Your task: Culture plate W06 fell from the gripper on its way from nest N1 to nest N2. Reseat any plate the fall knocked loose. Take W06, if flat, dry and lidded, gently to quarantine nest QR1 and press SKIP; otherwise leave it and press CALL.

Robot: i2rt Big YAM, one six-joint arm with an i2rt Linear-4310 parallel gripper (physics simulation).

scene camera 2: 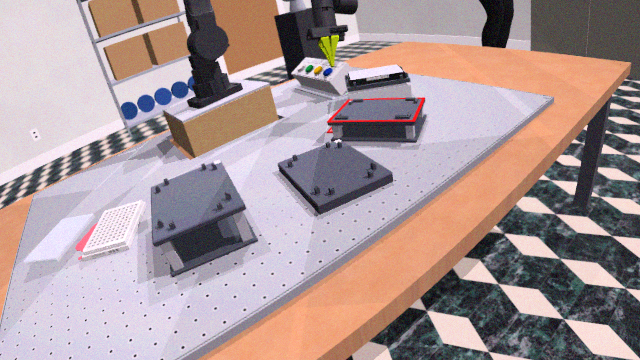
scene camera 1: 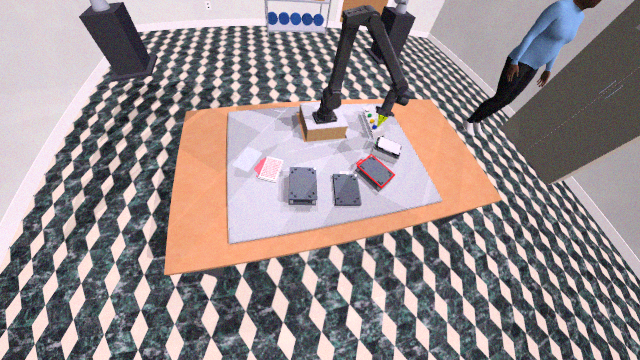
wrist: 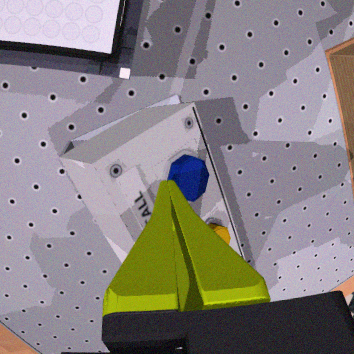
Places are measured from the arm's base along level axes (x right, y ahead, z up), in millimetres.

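Pixels of known places: gripper, between the fingertips: (scene camera 2: 332, 66) (scene camera 1: 377, 126) (wrist: 166, 188); arm's base, origin of its link: (scene camera 2: 215, 97) (scene camera 1: 324, 117).
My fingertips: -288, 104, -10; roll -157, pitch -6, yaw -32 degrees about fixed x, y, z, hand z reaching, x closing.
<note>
Ahead of a thing's pixels: the offset from my fingertips to its top centre, as dx, dy, dz. "spot": to the spot under its first point.
My gripper (scene camera 1: 378, 126) (scene camera 2: 332, 65) (wrist: 166, 188) is shut and empty, its tips at the blue button {+11, -7, -2} (scene camera 2: 327, 72) (wrist: 189, 178) of the button box {-24, -77, +7} (scene camera 2: 336, 84) (wrist: 90, 175). Whether they touch it is unclear. A label reading "ALL", partly hidden, is beside that button. The yellow button {+3, -56, -2} (scene camera 2: 318, 70) (wrist: 220, 234) is partly behind the fingers in the wrist view. A white well plate {+622, +109, -62} (scene camera 1: 270, 169) (scene camera 2: 114, 227) lies lidless at a red patch {spot: +676, +89, -76} (scene camera 1: 259, 168) (scene camera 2: 86, 239); a clear lid {+724, +22, -69} (scene camera 1: 248, 158) (scene camera 2: 60, 237) lies apart. Another white plate {-6, +138, -7} (scene camera 1: 389, 146) (wrist: 55, 22) sits level in a dark nest near the box.
A tall dark nest {+505, +246, -8} (scene camera 1: 302, 185) (scene camera 2: 197, 202), a low dark nest {+304, +304, -51} (scene camera 1: 346, 190) (scene camera 2: 335, 175) and a red-edged nest {+127, +255, -31} (scene camera 1: 376, 171) (scene camera 2: 380, 110) bear no plate. The arm stands on a wooden block (scene camera 1: 325, 132) (scene camera 2: 230, 120). A person (scene camera 1: 542, 40) stands beyond the table.
</note>
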